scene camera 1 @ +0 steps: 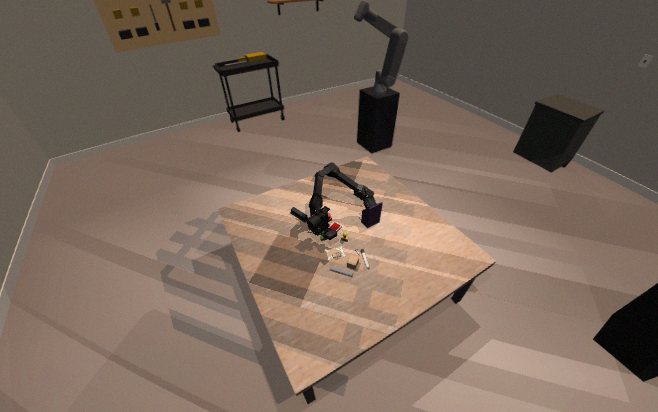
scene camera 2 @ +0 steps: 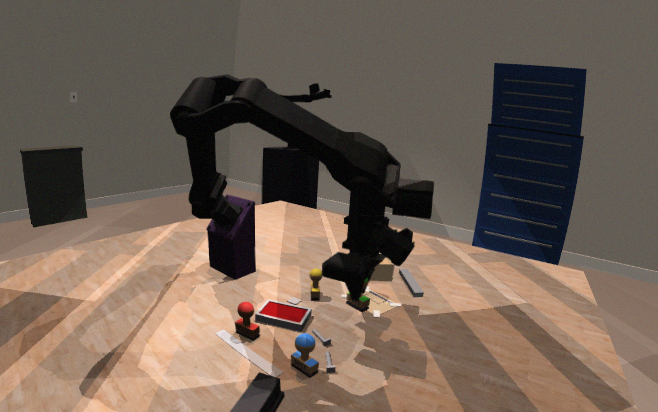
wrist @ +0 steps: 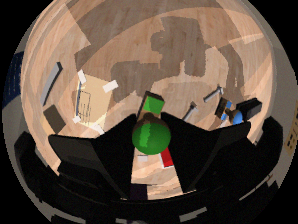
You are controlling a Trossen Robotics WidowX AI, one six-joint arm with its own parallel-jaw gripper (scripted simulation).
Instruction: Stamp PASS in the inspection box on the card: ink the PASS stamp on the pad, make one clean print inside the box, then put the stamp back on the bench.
Observation:
In view: the gripper [scene camera 2: 358,296], a green PASS stamp [wrist: 150,135], a ruler [scene camera 2: 260,362] and a pale card [wrist: 93,95].
The gripper shows as well in the wrist view [wrist: 148,117].

